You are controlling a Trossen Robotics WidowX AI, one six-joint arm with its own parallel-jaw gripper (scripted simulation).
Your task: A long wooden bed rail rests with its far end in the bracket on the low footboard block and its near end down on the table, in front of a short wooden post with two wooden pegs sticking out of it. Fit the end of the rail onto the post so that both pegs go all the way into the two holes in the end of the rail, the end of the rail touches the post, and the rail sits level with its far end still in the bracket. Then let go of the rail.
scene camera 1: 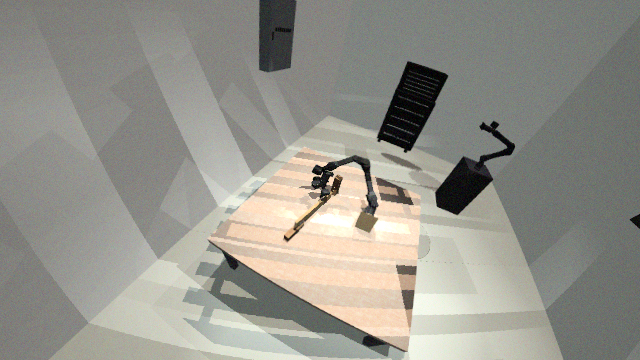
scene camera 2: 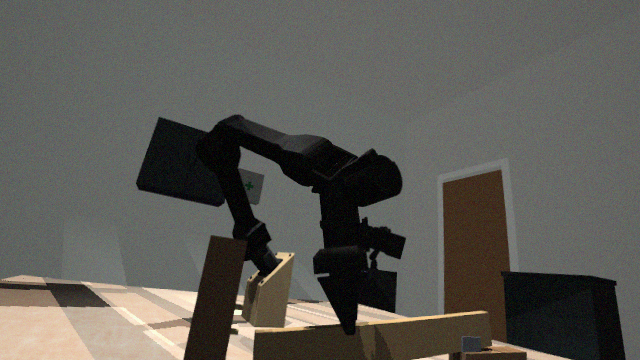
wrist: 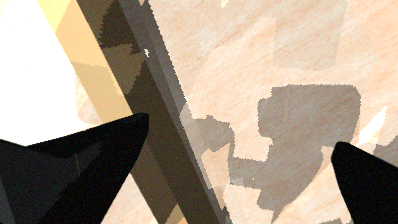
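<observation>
My gripper [scene camera 2: 352, 327] is open, with nothing held in it, and I see the gripper again here [wrist: 238, 135]. There is a wooden rail [wrist: 102, 49] that I can see too.
</observation>
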